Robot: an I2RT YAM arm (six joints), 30 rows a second.
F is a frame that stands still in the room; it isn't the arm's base.
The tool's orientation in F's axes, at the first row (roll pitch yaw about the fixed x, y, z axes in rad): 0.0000, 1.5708, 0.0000
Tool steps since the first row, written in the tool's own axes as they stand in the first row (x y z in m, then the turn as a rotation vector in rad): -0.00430, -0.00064, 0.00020, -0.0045, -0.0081, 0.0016; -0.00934, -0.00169, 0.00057, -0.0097, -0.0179, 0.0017; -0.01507, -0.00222, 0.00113, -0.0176, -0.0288, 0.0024; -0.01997, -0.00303, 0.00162, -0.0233, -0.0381, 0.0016; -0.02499, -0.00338, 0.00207, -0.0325, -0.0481, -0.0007; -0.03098, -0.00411, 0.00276, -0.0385, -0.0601, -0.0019; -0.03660, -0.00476, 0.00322, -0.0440, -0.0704, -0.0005
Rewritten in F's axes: 0.00020, -0.00064, 0.00430, 0.0016, -0.0081, 0.0045; 0.00057, -0.00169, 0.00934, 0.0017, -0.0179, 0.0097; 0.00113, -0.00222, 0.01507, 0.0024, -0.0288, 0.0176; 0.00162, -0.00303, 0.01997, 0.0016, -0.0381, 0.0233; 0.00207, -0.00338, 0.02499, -0.0007, -0.0481, 0.0325; 0.00276, -0.00411, 0.03098, -0.0019, -0.0601, 0.0385; 0.00322, -0.00476, 0.03660, -0.0005, -0.0704, 0.0440
